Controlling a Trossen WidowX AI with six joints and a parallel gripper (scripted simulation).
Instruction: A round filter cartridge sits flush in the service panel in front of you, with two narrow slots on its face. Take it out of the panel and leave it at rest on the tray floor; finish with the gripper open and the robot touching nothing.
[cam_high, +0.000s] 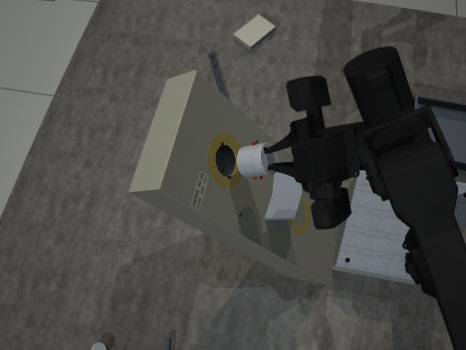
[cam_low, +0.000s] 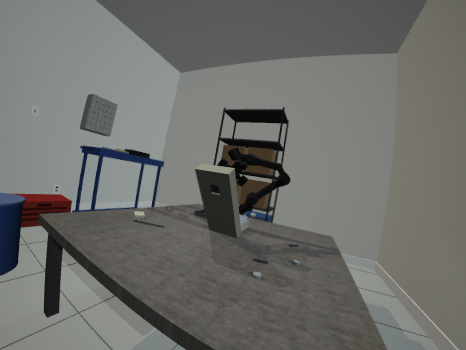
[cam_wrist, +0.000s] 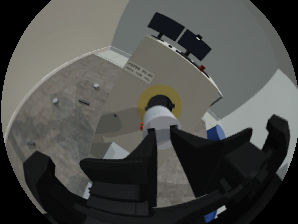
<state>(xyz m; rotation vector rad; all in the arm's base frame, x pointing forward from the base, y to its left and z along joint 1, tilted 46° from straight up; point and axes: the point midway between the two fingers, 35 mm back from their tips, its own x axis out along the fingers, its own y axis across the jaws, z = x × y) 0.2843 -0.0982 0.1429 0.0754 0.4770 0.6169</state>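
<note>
Now: the round filter cartridge 10 mm ahead of my gripper tip and 10 mm below it. Also, from my gripper tip: block 180 mm ahead, 460 mm to the right, 300 mm below; tray 310 mm behind, 320 mm to the right, 300 mm below.
</note>
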